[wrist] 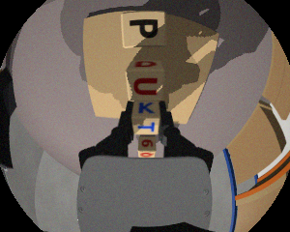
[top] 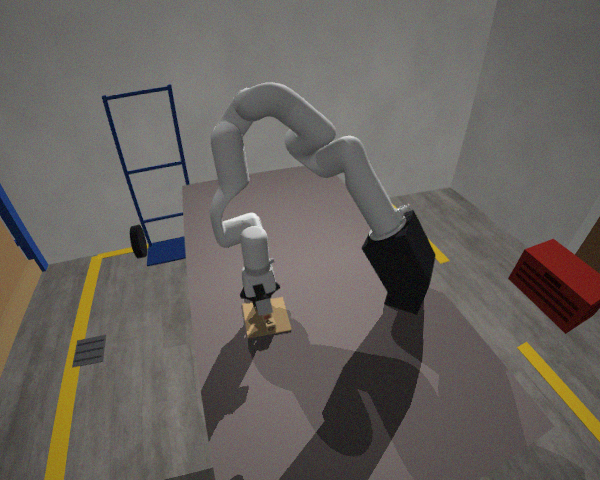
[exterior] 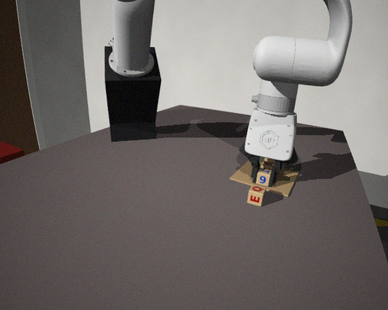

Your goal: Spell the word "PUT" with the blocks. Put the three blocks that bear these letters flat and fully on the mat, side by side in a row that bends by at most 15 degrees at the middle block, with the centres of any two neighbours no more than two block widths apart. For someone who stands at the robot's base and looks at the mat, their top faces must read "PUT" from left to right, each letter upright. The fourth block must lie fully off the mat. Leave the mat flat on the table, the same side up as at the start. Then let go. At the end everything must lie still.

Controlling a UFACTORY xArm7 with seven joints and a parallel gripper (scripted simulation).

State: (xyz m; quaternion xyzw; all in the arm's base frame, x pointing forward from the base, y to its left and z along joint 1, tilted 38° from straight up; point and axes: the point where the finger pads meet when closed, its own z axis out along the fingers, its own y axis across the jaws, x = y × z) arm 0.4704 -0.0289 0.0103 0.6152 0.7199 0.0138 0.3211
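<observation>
Now: the tan mat 50 mm to the left of my hand and 20 mm below it.
</observation>
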